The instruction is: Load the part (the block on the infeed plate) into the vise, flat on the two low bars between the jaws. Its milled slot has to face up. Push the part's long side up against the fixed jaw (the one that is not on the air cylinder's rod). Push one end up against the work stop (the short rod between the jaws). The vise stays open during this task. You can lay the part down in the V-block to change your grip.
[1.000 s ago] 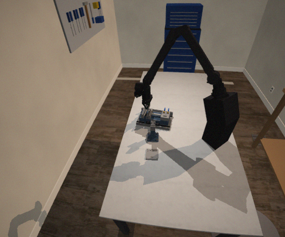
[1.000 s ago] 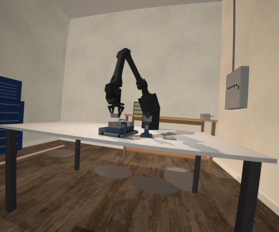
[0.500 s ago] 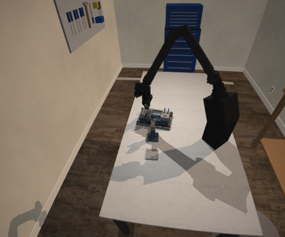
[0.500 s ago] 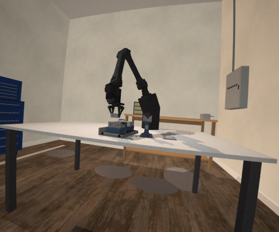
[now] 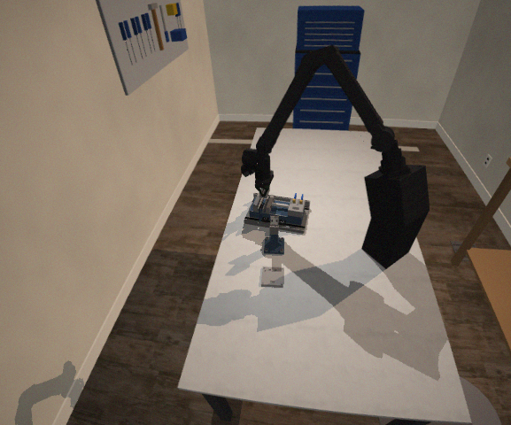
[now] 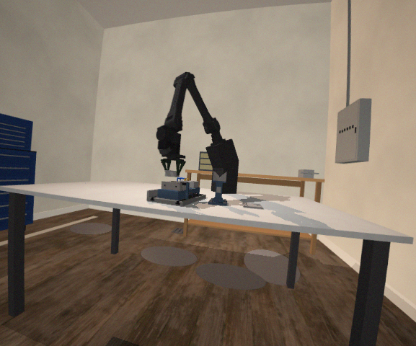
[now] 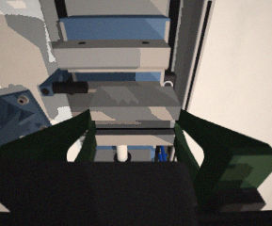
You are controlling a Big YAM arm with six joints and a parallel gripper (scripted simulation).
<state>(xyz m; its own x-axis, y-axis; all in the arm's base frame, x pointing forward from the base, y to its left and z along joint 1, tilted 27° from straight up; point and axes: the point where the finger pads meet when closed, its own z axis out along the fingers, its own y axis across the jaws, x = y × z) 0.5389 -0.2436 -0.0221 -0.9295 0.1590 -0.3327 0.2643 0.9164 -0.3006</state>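
Now: hand 20 mm past the moving jaw, 30 mm to the right of it and 60 mm above it. Also, from my hand: fixed jaw 40 mm ahead, 10 mm to the left, 60 mm below; work stop rod 20 mm ahead, 60 mm to the left, 50 mm below; part right at my hand.
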